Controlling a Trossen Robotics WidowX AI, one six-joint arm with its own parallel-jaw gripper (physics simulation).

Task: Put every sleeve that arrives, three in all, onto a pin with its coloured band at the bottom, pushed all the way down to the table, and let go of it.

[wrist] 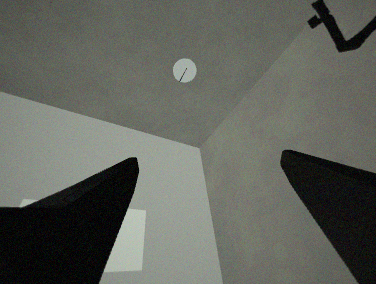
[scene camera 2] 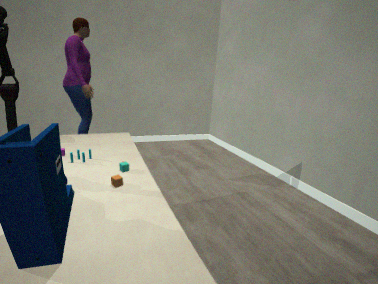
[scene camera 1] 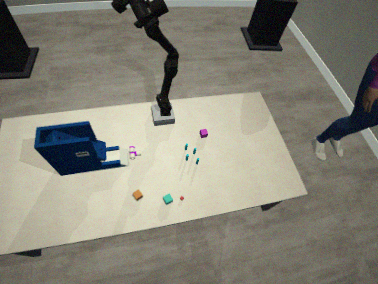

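Observation:
Small white sleeves with magenta bands [scene camera 1: 132, 153] lie close together on the table [scene camera 1: 240, 180] at the mouth of the blue dispenser [scene camera 1: 77, 152] [scene camera 2: 32, 200]; they are too small to count surely or to tell how each is turned. Several thin teal pins [scene camera 1: 194, 151] [scene camera 2: 83, 157] stand upright right of the table's middle, and no sleeve shows on them. My gripper [wrist: 208, 160] is open and empty, with its fingers wide apart. It is raised far above and behind the table, at the top edge of the first scene view, and the wrist view faces walls and ceiling.
A magenta cube [scene camera 1: 204, 133] [scene camera 2: 63, 152] lies behind the pins. An orange cube [scene camera 1: 137, 195] [scene camera 2: 117, 181], a teal cube [scene camera 1: 168, 199] [scene camera 2: 124, 166] and a tiny red object [scene camera 1: 182, 198] lie towards the front edge. A person [scene camera 1: 350, 112] [scene camera 2: 78, 70] stands beyond the table's right end.

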